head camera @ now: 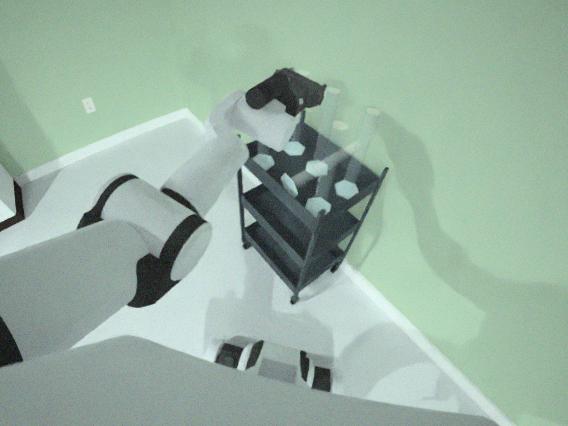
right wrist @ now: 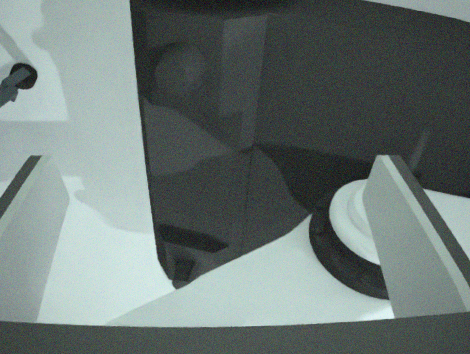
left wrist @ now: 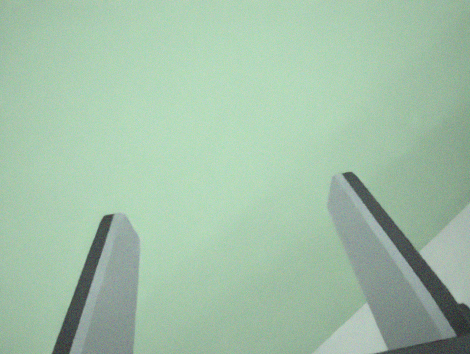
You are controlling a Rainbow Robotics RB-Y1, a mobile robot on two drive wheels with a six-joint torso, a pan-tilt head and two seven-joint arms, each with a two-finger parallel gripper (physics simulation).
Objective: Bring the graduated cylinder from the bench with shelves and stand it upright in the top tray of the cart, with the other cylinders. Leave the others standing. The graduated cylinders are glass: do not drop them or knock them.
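Frame: origin at the robot's base, x ahead, y left, z up, level; centimetres.
Seen in the pictures: left gripper, fingertip midpoint: [head camera: 308,79] [left wrist: 231,208]; right gripper, fingertip midpoint: [right wrist: 216,176].
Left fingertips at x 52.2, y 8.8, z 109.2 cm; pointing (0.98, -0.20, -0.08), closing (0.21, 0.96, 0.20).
A point is followed by its place in that frame.
The dark cart's top tray [head camera: 299,207] @(x 43.6, y 4.7, z 71.3 cm) holds several clear graduated cylinders with pale hexagonal bases. Upright ones include one at the right [head camera: 346,189] @(x 59.5, y -10.1, z 68.6 cm), one near the middle [head camera: 317,167] @(x 69.8, y 1.9, z 66.9 cm) and one at the near corner [head camera: 318,205] @(x 47.4, y -1.1, z 70.1 cm). Another cylinder [head camera: 289,184] @(x 51.9, y 9.9, z 72.1 cm) is tipped over; its base is on edge by the tray's near-left rim and its tube slants toward the upper right, between the standing ones. My left gripper [head camera: 311,94] [left wrist: 231,208] @(x 52.2, y 8.8, z 109.2 cm) is open and empty, high beyond the tray's far-left side; its fingertips are hidden in the head view. My right gripper [right wrist: 216,176] @(x -10.2, y -25.7, z 46.4 cm) is open and empty.
The cart's corner post [head camera: 310,250] @(x 37.7, y -2.1, z 57.4 cm) stands near the green wall [head camera: 475,150] @(x 55.3, y -41.4, z 99.7 cm). My left forearm passes beside the cart's left side. A white thing with a dark edge [head camera: 19,200] @(x 49.4, y 202.7, z 4.4 cm) is at the far left. A dark panel [right wrist: 200,210] @(x -1.2, y 5.6, z 19.1 cm) and a white disc [right wrist: 345,210] @(x -18.6, y -9.0, z 28.6 cm) lie beyond my right fingers.
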